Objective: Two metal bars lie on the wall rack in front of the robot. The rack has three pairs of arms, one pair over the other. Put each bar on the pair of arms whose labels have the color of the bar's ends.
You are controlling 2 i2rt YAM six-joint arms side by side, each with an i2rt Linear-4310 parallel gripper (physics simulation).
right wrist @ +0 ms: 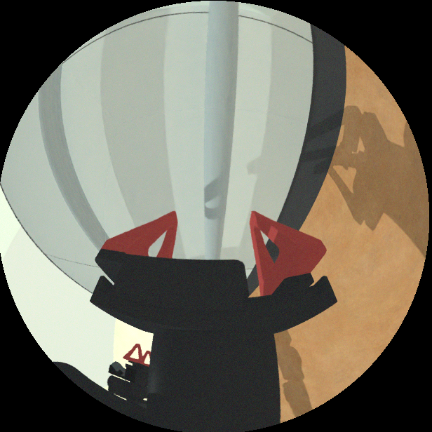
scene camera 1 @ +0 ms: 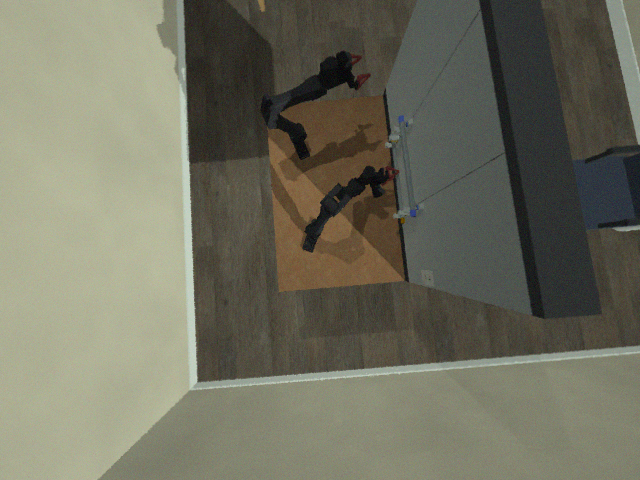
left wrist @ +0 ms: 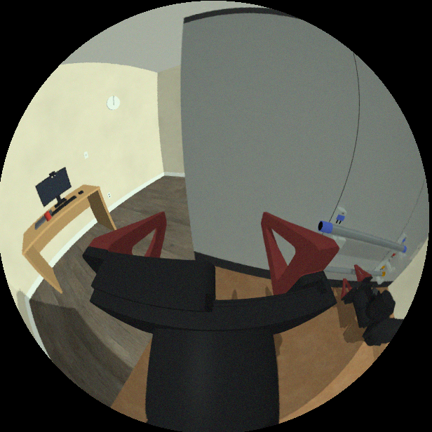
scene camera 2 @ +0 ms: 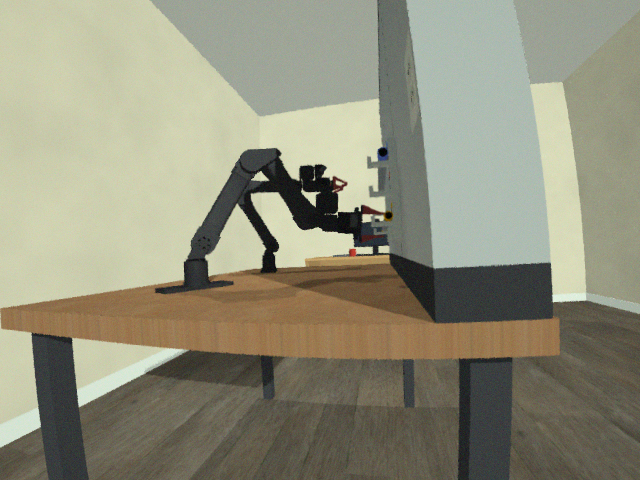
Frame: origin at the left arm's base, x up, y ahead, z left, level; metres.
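Seen in the pictures: left gripper, fingertip midpoint: [scene camera 1: 366,66] [scene camera 2: 345,186]; right gripper, fingertip midpoint: [scene camera 1: 396,174]; left arm's base at its link origin: [scene camera 1: 299,144] [scene camera 2: 269,271]; right arm's base at its link origin: [scene camera 1: 312,235] [scene camera 2: 197,288].
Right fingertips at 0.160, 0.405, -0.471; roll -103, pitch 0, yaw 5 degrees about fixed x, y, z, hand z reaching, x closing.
Pixels of each thing's middle, then the offset from my right fingertips to it, as dx, dy, dz.
- blue-ended bar at the middle of its body: [scene camera 2: 381,178] [scene camera 1: 407,165] +0.151, -0.005, -0.016
- yellow-ended bar at the middle of its body: [scene camera 2: 385,224] [scene camera 1: 397,179] -0.001, -0.007, -0.030
- middle pair at the middle of its body: [scene camera 2: 383,187] [scene camera 1: 405,212] +0.074, -0.078, -0.218
The blue-ended bar [scene camera 1: 407,167] [scene camera 2: 382,151] [left wrist: 364,237] lies on the top pair of arms, beside blue labels [left wrist: 340,218]. It also shows at the left in the right wrist view [right wrist: 50,107]. The yellow-ended bar [scene camera 2: 388,215] [left wrist: 343,271] [right wrist: 220,125] lies level at the lowest pair, close to the wall. The middle pair [scene camera 2: 376,192] holds no bar. My right gripper [scene camera 1: 393,173] [scene camera 2: 381,225] [right wrist: 213,216] is open, its fingertips apart above and below the yellow-ended bar, without gripping it. My left gripper [scene camera 1: 362,68] [scene camera 2: 342,184] [left wrist: 213,216] is open and empty, away from the rack.
The grey wall panel [scene camera 1: 454,155] [scene camera 2: 478,155] [left wrist: 260,125] stands on the wooden table [scene camera 1: 330,273] [scene camera 2: 289,338] and carries the rack. The left arm reaches out beyond the table's upper edge in scene camera 1. A desk [left wrist: 80,200] with a monitor [left wrist: 53,186] stands far off.
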